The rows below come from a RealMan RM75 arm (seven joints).
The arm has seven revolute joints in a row. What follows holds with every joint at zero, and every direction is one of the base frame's. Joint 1 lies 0.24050 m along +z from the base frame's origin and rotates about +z. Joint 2 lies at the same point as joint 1 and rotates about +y. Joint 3 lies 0.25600 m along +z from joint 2 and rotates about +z. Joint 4 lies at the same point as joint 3 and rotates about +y. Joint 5 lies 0.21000 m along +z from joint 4 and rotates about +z. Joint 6 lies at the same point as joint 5 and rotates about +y. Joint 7 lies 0.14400 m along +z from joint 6 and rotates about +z. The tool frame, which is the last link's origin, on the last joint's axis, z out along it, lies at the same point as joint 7; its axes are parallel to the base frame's.
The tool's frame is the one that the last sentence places.
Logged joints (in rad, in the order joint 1, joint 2, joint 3, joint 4, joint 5, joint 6, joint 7), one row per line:
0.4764, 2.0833, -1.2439, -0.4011, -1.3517, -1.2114, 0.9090
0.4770, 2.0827, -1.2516, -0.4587, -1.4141, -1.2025, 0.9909
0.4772, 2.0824, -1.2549, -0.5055, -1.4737, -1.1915, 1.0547
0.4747, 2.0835, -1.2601, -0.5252, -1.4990, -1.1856, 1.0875
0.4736, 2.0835, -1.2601, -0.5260, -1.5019, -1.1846, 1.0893
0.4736, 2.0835, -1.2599, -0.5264, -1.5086, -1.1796, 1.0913
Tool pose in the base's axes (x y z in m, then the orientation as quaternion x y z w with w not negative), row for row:
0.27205, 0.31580, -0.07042, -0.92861, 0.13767, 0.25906, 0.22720
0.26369, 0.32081, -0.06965, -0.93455, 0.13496, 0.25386, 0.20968
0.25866, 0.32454, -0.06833, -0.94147, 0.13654, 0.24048, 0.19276
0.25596, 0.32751, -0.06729, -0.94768, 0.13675, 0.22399, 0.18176
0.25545, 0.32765, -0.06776, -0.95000, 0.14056, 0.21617, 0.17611
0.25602, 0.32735, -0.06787, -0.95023, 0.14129, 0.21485, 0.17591
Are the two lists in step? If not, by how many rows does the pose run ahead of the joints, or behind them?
The pose runs 1 row behind the joints: the pose in row i belongs to the joints in row i - 1.
